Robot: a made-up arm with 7 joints. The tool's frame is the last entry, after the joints. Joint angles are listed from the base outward. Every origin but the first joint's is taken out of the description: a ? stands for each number. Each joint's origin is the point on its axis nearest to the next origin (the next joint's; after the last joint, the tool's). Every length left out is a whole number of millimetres.
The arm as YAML. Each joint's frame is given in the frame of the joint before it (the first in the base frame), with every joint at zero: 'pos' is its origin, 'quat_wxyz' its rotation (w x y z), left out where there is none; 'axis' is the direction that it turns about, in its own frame. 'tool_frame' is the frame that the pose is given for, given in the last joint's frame.
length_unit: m
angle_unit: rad
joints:
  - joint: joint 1
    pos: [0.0, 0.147, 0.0]
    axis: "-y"
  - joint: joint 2
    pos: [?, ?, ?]
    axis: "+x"
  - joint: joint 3
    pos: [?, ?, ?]
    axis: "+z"
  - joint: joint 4
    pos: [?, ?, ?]
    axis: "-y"
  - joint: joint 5
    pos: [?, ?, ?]
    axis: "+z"
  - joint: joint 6
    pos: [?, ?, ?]
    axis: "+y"
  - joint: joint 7
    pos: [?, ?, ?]
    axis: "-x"
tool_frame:
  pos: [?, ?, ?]
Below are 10 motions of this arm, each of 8 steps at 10 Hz.
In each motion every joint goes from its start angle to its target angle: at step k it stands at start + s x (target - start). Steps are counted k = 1, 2, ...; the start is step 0. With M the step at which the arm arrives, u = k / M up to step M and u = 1 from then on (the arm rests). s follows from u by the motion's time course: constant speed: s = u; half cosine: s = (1 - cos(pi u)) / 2; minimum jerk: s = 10 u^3 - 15 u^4 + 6 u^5.
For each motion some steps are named. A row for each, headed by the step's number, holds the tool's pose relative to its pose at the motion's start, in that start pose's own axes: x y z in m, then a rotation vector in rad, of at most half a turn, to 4 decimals.
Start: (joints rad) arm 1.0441 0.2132 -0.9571 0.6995 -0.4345 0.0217 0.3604
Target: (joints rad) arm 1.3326 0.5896 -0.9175 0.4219 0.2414 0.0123 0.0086
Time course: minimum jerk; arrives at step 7
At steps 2, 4, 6, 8:
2: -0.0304 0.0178 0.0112 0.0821 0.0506 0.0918
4: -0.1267 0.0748 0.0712 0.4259 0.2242 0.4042
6: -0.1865 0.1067 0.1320 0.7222 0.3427 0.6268
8: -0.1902 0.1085 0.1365 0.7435 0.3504 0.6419

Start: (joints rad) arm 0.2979 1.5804 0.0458 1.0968 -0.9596 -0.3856 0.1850
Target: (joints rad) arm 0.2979 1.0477 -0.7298 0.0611 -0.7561 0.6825 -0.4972
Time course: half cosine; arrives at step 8
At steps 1, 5, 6, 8:
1: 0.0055 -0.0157 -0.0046 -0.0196 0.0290 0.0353
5: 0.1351 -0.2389 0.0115 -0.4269 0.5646 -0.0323
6: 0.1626 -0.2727 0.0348 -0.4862 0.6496 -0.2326
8: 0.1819 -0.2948 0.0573 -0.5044 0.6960 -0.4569

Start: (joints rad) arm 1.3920 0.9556 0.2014 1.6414 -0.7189 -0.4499 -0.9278
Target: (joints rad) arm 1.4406 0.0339 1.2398 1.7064 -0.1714 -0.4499 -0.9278
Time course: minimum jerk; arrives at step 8
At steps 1, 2, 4, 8:
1: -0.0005 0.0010 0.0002 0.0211 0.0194 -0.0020
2: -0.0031 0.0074 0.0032 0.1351 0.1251 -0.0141
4: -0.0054 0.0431 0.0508 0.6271 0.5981 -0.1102
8: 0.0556 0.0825 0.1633 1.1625 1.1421 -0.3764

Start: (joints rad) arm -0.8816 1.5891 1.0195 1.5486 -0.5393 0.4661 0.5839
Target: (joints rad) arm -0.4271 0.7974 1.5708 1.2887 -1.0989 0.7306 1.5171
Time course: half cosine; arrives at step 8
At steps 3, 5, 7, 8:
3: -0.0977 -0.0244 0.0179 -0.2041 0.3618 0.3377
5: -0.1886 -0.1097 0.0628 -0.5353 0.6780 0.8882
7: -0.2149 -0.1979 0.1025 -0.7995 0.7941 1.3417
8: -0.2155 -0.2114 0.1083 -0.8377 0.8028 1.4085

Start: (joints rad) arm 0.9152 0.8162 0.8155 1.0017 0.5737 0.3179 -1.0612
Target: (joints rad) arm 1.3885 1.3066 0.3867 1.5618 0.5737 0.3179 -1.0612
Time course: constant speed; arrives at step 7
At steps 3, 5, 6, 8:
3: 0.1347 -0.0104 0.0714 -0.2071 -0.3273 0.2784
5: 0.2042 0.0136 0.1221 -0.3088 -0.5548 0.4449
6: 0.2309 0.0318 0.1466 -0.3489 -0.6706 0.5194
8: 0.2520 0.0527 0.1699 -0.3820 -0.7871 0.5867

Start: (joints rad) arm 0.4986 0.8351 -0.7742 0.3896 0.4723 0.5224 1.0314
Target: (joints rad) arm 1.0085 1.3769 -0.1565 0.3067 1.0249 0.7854 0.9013
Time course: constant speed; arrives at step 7
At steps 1, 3, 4, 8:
1: 0.0085 0.0190 0.0537 0.0402 -0.1918 0.1120
3: 0.0033 0.0443 0.1623 0.0714 -0.5945 0.3083
4: -0.0104 0.0509 0.2143 0.0622 -0.8029 0.3896
8: -0.0913 0.0499 0.3464 -0.0605 -1.4413 0.5436

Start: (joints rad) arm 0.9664 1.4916 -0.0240 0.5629 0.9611 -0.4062 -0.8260
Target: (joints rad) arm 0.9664 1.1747 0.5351 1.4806 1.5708 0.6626 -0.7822
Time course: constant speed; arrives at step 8
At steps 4, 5, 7, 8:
4: 0.0628 -0.0569 0.0642 -0.2896 0.6383 0.2760
5: 0.0842 -0.0598 0.0760 -0.4128 0.7603 0.3356
7: 0.1280 -0.0517 0.0952 -0.7076 0.9331 0.4357
8: 0.1490 -0.0413 0.1032 -0.8726 0.9777 0.4726

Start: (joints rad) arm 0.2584 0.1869 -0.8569 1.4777 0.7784 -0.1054 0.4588
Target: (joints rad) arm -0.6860 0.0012 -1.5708 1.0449 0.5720 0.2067 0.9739
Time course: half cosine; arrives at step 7
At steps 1, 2, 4, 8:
1: -0.0228 -0.0113 0.0043 -0.0265 0.0595 0.0600
2: -0.0817 -0.0514 0.0184 -0.1128 0.2140 0.2344
4: -0.1967 -0.2316 0.0702 -0.4715 0.5624 0.8004
8: -0.1975 -0.4282 0.1106 -0.9064 0.7057 1.3157

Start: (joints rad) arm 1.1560 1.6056 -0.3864 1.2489 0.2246 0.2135 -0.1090
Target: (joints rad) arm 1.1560 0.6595 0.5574 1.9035 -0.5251 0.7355 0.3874
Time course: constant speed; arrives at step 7
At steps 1, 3, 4, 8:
1: 0.0367 -0.0137 0.0012 -0.0162 -0.0699 0.0745
3: 0.0902 -0.0172 0.0193 0.0189 -0.1419 0.2390
4: 0.1041 -0.0122 0.0338 0.0586 -0.1361 0.3341
8: 0.0990 -0.0017 0.0902 0.1944 0.0630 0.6773

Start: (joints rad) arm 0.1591 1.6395 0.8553 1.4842 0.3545 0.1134 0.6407
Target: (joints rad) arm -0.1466 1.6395 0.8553 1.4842 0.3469 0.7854 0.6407
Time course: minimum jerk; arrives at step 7
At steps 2, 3, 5, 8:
2: -0.0035 -0.0085 -0.0071 -0.0412 0.0943 0.0586
3: -0.0090 -0.0222 -0.0174 -0.1029 0.2443 0.1425
5: -0.0216 -0.0543 -0.0360 -0.2273 0.5893 0.2979
8: -0.0254 -0.0643 -0.0406 -0.2607 0.6960 0.3364

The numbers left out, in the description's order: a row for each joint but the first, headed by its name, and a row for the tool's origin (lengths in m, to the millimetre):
joint 2: 0.0 0.0 0.0
joint 3: 0.0 0.0 -0.253
joint 4: 0.0 0.0 0.0
joint 5: 0.0 0.0 -0.25
joint 6: 0.0 0.0 0.0
joint 7: 0.0 0.0 0.0
tool: 0.0 0.0 0.0

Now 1 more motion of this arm.
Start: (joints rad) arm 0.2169 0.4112 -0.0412 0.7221 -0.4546 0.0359 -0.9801
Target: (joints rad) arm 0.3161 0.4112 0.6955 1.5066 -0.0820 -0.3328 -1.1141
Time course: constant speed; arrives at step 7
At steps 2, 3, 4, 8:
2: 0.0366 0.0447 -0.0522 0.2910 0.0664 0.3640
3: 0.0485 0.0749 -0.0751 0.4503 0.0844 0.5355
4: 0.0561 0.1093 -0.0942 0.6176 0.0911 0.6988
8: 0.0555 0.2256 -0.1201 1.1562 0.0320 1.1308

